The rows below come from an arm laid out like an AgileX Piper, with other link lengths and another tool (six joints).
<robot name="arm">
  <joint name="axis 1" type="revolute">
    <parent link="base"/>
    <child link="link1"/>
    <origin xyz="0 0 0.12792" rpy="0 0 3.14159"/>
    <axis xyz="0 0 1"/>
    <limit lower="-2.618" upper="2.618"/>
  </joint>
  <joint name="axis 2" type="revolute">
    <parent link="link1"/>
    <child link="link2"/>
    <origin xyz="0 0 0" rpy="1.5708 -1.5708 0"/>
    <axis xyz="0 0 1"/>
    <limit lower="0" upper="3.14"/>
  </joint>
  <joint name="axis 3" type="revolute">
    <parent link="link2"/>
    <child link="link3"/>
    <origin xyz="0.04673 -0.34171 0" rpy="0 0 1.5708"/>
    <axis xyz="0 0 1"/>
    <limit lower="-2.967" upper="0"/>
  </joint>
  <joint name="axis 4" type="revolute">
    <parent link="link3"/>
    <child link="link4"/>
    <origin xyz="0.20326 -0.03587 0" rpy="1.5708 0 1.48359"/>
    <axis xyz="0 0 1"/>
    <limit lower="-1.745" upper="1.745"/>
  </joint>
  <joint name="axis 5" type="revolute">
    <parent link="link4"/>
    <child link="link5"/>
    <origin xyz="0 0 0" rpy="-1.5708 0 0"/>
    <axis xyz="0 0 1"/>
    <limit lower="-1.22" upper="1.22"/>
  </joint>
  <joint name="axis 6" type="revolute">
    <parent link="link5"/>
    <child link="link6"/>
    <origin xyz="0 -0.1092 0" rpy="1.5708 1.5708 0"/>
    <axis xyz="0 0 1"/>
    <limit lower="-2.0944" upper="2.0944"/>
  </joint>
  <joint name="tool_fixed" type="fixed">
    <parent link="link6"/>
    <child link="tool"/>
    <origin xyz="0.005 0.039 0.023" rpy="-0.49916 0 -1.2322"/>
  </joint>
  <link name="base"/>
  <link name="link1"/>
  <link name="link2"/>
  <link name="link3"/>
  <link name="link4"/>
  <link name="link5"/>
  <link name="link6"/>
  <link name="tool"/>
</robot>
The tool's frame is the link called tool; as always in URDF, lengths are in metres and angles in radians.
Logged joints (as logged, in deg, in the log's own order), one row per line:
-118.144, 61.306, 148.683, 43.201, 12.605, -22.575
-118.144, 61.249, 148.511, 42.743, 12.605, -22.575
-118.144, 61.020, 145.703, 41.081, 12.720, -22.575
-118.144, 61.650, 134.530, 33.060, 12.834, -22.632
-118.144, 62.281, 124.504, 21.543, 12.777, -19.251
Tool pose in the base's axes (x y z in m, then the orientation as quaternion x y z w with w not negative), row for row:
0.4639, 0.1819, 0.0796, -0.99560, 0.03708, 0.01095, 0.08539
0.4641, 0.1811, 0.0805, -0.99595, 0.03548, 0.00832, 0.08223
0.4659, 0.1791, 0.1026, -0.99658, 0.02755, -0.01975, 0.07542
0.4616, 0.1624, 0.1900, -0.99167, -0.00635, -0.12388, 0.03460
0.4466, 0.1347, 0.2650, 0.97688, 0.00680, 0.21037, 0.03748
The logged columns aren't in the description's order. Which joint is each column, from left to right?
Columns, left to right: axis 3, axis 5, axis 2, axis 4, axis 1, axis 6.
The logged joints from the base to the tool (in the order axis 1, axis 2, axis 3, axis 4, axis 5, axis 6), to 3 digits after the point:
12.605, 148.683, -118.144, 43.201, 61.306, -22.575
12.605, 148.511, -118.144, 42.743, 61.249, -22.575
12.720, 145.703, -118.144, 41.081, 61.020, -22.575
12.834, 134.530, -118.144, 33.060, 61.650, -22.632
12.777, 124.504, -118.144, 21.543, 62.281, -19.251

